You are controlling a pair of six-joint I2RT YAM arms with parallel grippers.
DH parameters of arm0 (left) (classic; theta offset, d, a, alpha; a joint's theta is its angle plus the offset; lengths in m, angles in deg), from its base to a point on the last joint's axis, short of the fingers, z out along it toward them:
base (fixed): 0 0 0 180
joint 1: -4.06 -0.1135 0.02 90
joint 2: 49.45 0 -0.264 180
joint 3: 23.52 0 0.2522 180
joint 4: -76.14 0 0.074 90
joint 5: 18.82 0 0 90
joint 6: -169.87 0.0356 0 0
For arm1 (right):
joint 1: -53.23 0.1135 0.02 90
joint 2: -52.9 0 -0.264 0
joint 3: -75.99 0 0.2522 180
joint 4: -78.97 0 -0.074 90
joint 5: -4.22 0 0 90
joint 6: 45.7 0.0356 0 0
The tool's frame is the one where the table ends.
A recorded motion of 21 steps. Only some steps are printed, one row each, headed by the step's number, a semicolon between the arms.
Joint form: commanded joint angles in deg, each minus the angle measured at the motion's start. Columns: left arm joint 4, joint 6, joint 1, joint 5, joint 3, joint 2; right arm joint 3, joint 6, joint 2, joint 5, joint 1, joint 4.
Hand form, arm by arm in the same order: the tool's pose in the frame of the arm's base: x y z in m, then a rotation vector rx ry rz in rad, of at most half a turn. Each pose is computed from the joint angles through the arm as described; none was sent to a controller.
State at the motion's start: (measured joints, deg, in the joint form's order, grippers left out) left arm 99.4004 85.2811 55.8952 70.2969 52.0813 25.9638; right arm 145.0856 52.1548 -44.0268 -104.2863 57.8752 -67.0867
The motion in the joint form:
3: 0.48 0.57 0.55 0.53 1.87 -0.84; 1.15 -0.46 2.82 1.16 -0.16 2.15
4: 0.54 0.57 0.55 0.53 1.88 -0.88; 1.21 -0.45 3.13 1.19 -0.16 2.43
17: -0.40 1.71 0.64 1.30 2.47 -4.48; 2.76 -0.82 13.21 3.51 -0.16 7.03
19: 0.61 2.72 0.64 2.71 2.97 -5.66; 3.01 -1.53 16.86 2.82 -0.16 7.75
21: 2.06 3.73 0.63 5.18 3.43 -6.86; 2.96 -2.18 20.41 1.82 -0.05 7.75
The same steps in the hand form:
3: 0.1854 -0.2410 0.3417 0.9659 1.7209 -0.5415; 0.3218 0.0359 0.1813 -0.0406 2.6152 0.4691
4: 0.1853 -0.2409 0.3419 0.9660 1.7211 -0.5415; 0.3212 0.0358 0.1830 -0.0405 2.6138 0.4684
17: 0.1765 -0.2294 0.3647 0.9300 1.6344 -0.5427; 0.3018 0.0329 0.2377 -0.0548 2.4940 0.4105
19: 0.1737 -0.2243 0.3714 0.9209 1.6209 -0.5118; 0.2927 0.0326 0.2561 -0.0841 2.4361 0.4181
21: 0.1711 -0.2183 0.3770 0.9031 1.6192 -0.4618; 0.2830 0.0330 0.2726 -0.1176 2.3721 0.4317

